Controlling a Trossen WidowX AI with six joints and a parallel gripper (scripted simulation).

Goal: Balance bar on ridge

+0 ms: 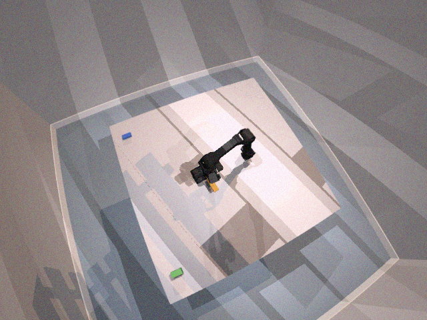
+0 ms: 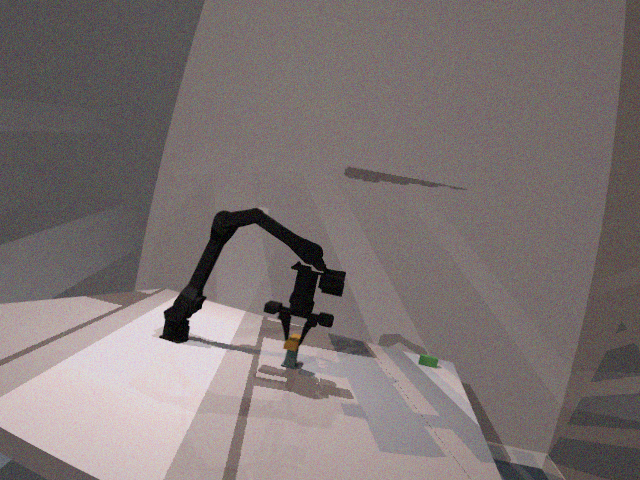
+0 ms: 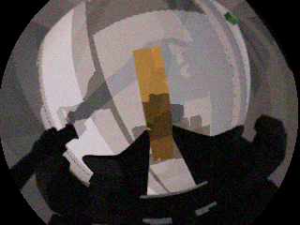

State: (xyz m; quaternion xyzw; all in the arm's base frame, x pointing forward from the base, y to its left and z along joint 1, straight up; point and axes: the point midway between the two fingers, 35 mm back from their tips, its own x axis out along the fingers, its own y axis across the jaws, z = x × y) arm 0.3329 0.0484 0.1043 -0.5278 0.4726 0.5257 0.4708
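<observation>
The orange bar is 30 mm to the left of my gripper tip. Also, from my gripper tip: blue block: 410 mm ahead, 550 mm to the right, 60 mm below; green block: 410 mm ahead, 450 mm to the left, 50 mm below.
</observation>
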